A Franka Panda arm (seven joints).
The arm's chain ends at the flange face. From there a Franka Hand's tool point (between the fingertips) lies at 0.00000 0.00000 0.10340 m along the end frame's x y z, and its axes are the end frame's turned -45 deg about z.
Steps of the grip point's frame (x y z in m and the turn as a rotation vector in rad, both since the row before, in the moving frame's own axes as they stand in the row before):
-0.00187, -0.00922, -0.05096, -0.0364, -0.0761, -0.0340
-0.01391, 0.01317, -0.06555, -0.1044, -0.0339, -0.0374
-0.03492, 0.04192, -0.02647, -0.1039, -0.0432, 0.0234
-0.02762, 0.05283, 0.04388, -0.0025, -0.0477, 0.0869
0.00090, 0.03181, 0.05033, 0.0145, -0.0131, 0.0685
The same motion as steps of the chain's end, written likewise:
-0.00508, -0.01346, -0.05059, -0.0795, -0.0281, -0.0340
-0.00586, 0.00916, -0.06493, -0.0978, 0.0499, -0.0374
0.00065, 0.04355, -0.02582, -0.1040, 0.0429, 0.0234
0.02128, 0.05337, 0.04400, -0.0355, -0.0320, 0.0869
0.02514, 0.02203, 0.05035, 0.0010, -0.0195, 0.0685

